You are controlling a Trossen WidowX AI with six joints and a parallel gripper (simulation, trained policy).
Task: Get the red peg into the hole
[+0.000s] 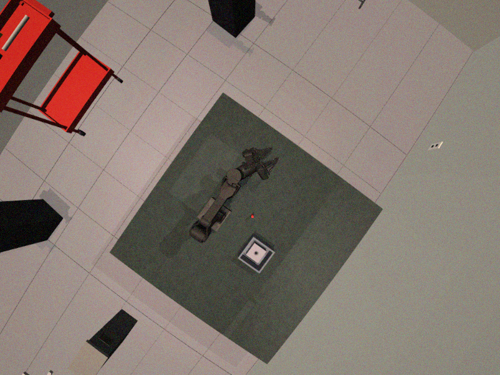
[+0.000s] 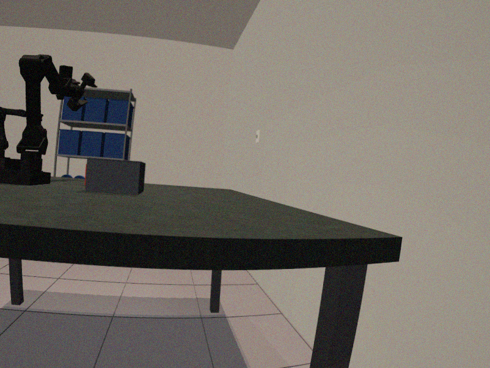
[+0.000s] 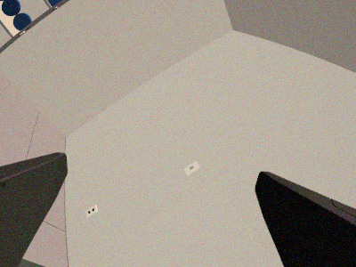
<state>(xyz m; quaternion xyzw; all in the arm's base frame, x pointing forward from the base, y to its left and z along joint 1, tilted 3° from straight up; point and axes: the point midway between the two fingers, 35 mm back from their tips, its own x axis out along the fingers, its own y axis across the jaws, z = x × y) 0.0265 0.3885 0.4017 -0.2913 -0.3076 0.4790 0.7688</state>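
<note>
Right now my gripper tip is 390 mm above the red peg, 310 mm to the left of it and 140 mm short of it. From my gripper tip the other things lie so: grey box: 470 mm to the right, 410 mm below, 300 mm ahead.
</note>
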